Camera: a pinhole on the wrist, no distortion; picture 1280 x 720 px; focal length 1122.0 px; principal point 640.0 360.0 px. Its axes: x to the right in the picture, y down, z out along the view. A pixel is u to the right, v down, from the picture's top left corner.
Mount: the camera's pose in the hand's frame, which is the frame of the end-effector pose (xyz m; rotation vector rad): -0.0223 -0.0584 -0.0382 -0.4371 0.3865 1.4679
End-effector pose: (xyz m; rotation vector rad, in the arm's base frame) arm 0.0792 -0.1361 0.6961 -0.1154 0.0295 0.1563
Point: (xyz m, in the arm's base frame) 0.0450 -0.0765 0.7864
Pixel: 825.4 393.8
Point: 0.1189 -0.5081 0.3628
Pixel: behind the camera
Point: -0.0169 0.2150 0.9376
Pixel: 1055.7 438.5
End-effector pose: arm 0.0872 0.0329 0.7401 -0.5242 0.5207 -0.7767
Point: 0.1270 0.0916 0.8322
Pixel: 456.1 479.6
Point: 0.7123 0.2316 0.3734
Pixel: outside the picture
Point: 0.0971 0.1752 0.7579
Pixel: outside the picture
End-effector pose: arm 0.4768 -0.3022 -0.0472 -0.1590 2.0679 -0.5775
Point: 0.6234 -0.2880 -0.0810
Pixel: 643.1 544.9
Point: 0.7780 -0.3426 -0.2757
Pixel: 483.6 204.1
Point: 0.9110 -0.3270 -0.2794
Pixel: 447.0 383.1
